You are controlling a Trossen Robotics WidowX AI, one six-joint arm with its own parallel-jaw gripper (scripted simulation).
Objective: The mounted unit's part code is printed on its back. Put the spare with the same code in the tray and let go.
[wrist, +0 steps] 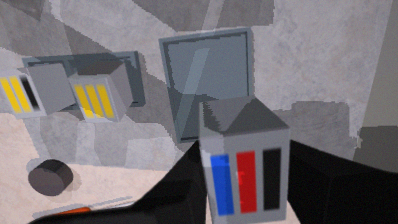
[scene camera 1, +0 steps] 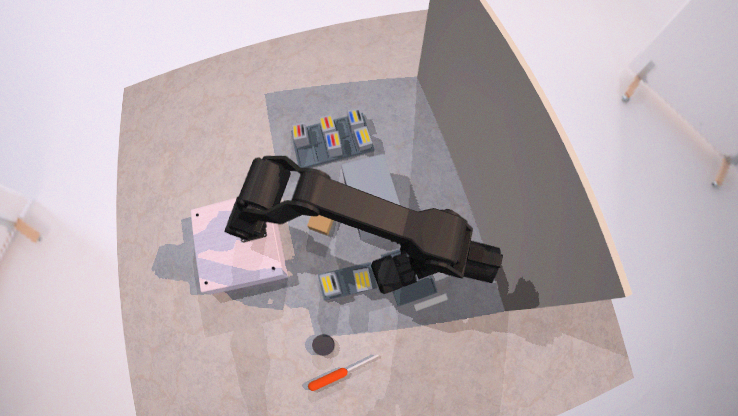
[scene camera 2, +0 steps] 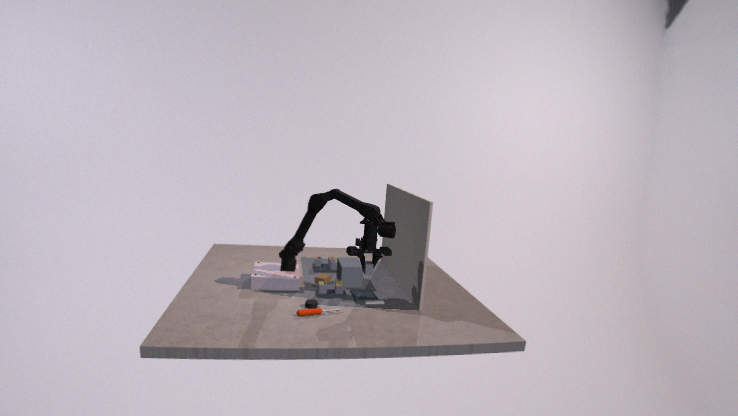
Labels:
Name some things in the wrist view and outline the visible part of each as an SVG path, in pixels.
The gripper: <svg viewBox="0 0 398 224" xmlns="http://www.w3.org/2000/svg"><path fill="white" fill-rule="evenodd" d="M289 140L287 200L297 215L300 224L398 224L398 173L375 169ZM199 141L197 140L154 187L129 206L46 215L28 224L206 224L207 190Z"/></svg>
A grey spare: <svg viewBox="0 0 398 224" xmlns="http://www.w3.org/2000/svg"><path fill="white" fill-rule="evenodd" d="M254 95L199 102L198 141L212 224L261 224L278 222L287 218L290 127Z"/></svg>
A black puck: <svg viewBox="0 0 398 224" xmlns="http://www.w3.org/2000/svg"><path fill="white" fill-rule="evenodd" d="M48 159L28 174L28 182L40 194L57 196L64 192L71 184L74 176L70 167L65 163L55 159Z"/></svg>

